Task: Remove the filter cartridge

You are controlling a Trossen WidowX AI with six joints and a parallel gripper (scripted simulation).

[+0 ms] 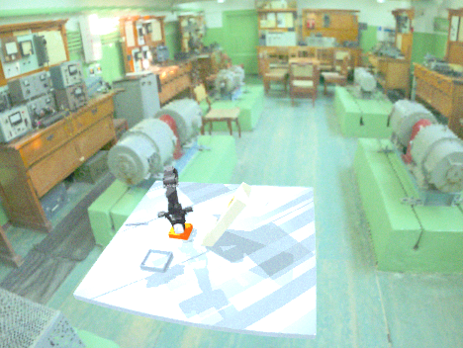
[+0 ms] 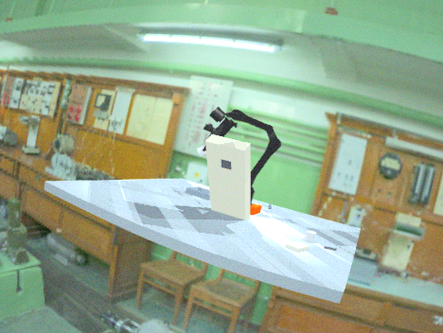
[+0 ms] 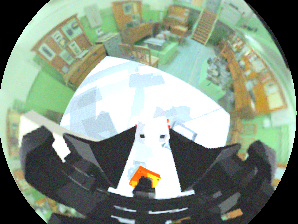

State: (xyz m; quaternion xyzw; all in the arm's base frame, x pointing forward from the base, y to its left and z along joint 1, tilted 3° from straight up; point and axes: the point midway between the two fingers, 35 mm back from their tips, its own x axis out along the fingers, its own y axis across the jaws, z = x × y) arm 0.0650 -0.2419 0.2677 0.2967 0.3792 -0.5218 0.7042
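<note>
The shallow grey tray lies 180 mm behind my gripper tip and 250 mm below it. Also, from my gripper tip: flat white block (450 mm ahead, 600 mm to the left, 250 mm below); round filter cartridge (right at my gripper tip); dark strip (340 mm ahead, 750 mm to the left, 250 mm below).
</note>
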